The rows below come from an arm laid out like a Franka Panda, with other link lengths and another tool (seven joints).
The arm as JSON. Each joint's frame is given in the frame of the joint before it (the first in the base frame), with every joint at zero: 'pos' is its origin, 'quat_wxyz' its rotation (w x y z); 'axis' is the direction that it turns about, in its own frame. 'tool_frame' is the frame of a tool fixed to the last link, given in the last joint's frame.
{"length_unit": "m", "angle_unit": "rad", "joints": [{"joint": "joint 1", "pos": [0.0, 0.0, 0.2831], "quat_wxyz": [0.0, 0.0, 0.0, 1.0], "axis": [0.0, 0.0, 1.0]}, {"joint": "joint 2", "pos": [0.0, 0.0, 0.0], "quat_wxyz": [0.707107, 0.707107, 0.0, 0.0], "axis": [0.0, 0.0, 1.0]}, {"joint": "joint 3", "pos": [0.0, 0.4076, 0.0], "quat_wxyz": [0.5, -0.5, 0.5, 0.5], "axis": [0.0, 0.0, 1.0]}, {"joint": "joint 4", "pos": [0.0, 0.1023, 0.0], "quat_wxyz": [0.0, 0.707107, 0.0, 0.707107], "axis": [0.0, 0.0, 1.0]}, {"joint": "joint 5", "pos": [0.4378, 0.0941, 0.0], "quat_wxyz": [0.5, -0.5, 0.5, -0.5], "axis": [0.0, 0.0, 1.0]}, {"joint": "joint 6", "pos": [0.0, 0.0, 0.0], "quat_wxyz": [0.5, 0.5, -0.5, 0.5], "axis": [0.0, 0.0, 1.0]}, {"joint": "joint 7", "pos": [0.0, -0.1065, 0.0], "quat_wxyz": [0.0, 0.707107, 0.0, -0.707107], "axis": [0.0, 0.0, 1.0]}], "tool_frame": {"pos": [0.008, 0.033, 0.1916], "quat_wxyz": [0.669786, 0.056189, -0.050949, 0.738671]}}
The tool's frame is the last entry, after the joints.
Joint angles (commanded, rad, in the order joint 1, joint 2, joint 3, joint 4, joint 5, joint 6, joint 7), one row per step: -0.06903 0.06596 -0.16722 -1.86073 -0.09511 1.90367 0.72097; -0.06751 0.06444 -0.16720 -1.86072 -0.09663 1.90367 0.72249; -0.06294 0.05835 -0.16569 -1.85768 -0.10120 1.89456 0.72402; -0.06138 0.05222 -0.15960 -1.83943 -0.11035 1.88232 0.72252; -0.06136 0.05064 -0.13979 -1.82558 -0.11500 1.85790 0.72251; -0.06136 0.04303 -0.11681 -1.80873 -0.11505 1.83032 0.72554; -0.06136 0.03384 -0.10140 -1.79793 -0.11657 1.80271 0.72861; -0.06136 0.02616 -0.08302 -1.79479 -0.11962 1.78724 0.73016; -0.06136 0.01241 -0.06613 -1.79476 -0.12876 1.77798 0.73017; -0.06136 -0.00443 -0.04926 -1.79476 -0.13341 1.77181 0.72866; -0.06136 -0.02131 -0.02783 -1.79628 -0.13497 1.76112 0.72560; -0.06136 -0.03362 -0.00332 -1.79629 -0.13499 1.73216 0.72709
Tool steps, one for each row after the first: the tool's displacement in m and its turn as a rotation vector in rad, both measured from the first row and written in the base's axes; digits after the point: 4 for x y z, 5 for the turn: 0.0000 0.0008 0.0011 -0.00155 -0.00133 0.00056; -0.0009 0.0044 0.0060 -0.00502 -0.00064 0.00577; 0.0014 0.0078 0.0194 -0.01522 -0.01051 0.01670; 0.0031 0.0203 0.0253 -0.01710 -0.00099 0.03533; 0.0038 0.0355 0.0366 -0.01552 0.00136 0.05222; 0.0013 0.0457 0.0456 -0.01491 0.00849 0.06189; -0.0001 0.0577 0.0507 -0.01633 0.01314 0.07772; -0.0026 0.0678 0.0592 -0.02492 0.00989 0.09559; -0.0053 0.0787 0.0700 -0.03035 -0.00009 0.11407; -0.0091 0.0933 0.0792 -0.03243 -0.00454 0.13740; -0.0153 0.1097 0.0837 -0.03132 0.01138 0.15688
